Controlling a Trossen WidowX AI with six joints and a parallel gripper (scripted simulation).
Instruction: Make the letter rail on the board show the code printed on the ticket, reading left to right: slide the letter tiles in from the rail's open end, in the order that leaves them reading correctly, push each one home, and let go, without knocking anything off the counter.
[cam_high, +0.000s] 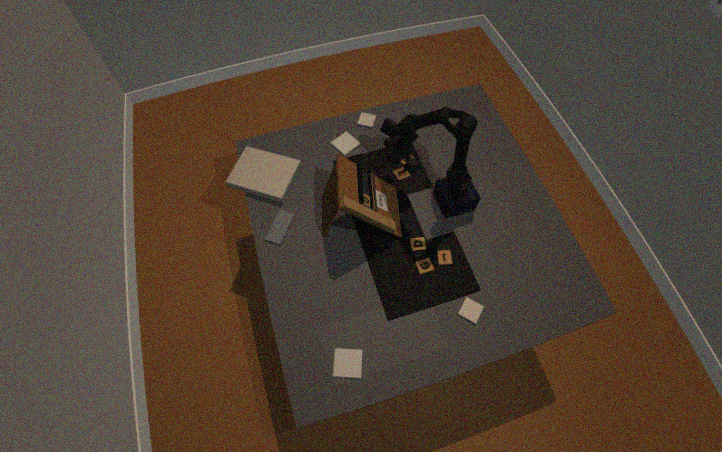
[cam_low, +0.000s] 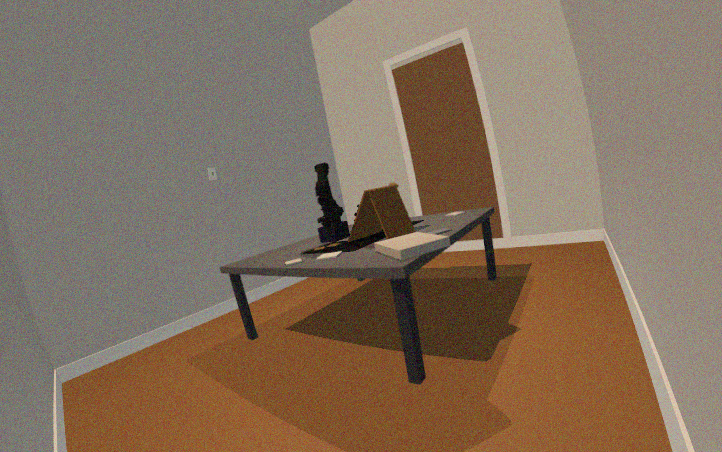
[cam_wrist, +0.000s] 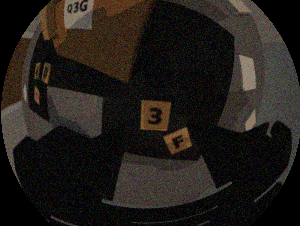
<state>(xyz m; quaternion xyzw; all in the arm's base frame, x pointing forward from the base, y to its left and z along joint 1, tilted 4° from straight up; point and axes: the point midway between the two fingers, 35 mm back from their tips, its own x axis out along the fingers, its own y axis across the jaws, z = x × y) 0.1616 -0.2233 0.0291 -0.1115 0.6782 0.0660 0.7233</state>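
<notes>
Right now my gripper tip is 7 cm to the left of the letter tile, 7 cm past it and 7 cm above it. From my gripper tip the other things lie so: black mat 22 cm to the left, 7 cm below, 4 cm ahead; grey slab 56 cm ahead, 8 cm to the left, 7 cm below; white ticket 14 cm to the left, 14 cm ahead, 2 cm above.
</notes>
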